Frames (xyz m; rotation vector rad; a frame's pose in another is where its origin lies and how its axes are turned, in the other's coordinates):
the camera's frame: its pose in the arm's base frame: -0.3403 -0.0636 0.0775 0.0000 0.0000 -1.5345
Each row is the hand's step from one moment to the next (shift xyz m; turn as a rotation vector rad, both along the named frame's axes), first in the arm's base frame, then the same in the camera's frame.
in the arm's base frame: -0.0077 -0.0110 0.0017 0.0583 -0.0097 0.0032
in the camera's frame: 0.0107 -0.0081 0.0017 0.0118 0.0579 0.0032
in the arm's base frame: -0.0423 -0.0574 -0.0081 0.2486 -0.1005 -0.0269
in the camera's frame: 0.0558 -0.0444 -0.0081 0.1095 0.2448 -0.0269
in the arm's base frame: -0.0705 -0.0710 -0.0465 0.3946 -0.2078 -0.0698
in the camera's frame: 0.0684 -0.0730 -0.0465 0.2220 0.3868 -0.0698
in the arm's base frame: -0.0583 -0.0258 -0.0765 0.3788 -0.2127 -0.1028
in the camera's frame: 0.0237 -0.0592 -0.0765 0.2263 0.3708 -0.1028
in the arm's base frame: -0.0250 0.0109 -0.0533 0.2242 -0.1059 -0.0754
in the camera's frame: -0.0118 -0.0246 -0.0533 0.1140 0.2202 -0.0754
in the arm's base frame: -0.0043 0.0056 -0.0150 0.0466 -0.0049 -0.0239
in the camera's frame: -0.0058 -0.0041 -0.0150 0.0066 0.0464 -0.0239
